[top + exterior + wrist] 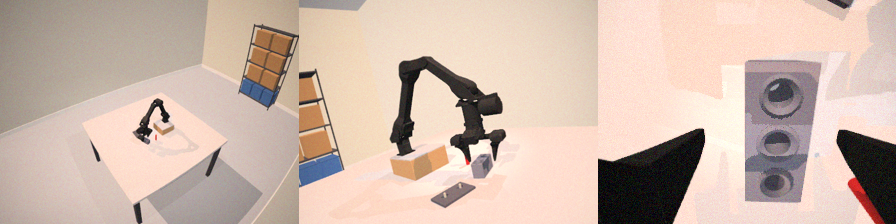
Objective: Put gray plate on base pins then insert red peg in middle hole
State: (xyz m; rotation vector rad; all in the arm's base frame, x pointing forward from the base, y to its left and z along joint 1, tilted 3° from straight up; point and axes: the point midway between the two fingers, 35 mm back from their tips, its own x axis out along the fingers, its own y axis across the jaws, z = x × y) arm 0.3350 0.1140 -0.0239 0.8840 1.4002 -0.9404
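Now: the gray plate right at my gripper tip. The rest, counted from my gripper tip: red peg (120 mm behind, 30 mm to the left); then dark base (20 mm ahead, 160 mm to the right, 30 mm below).
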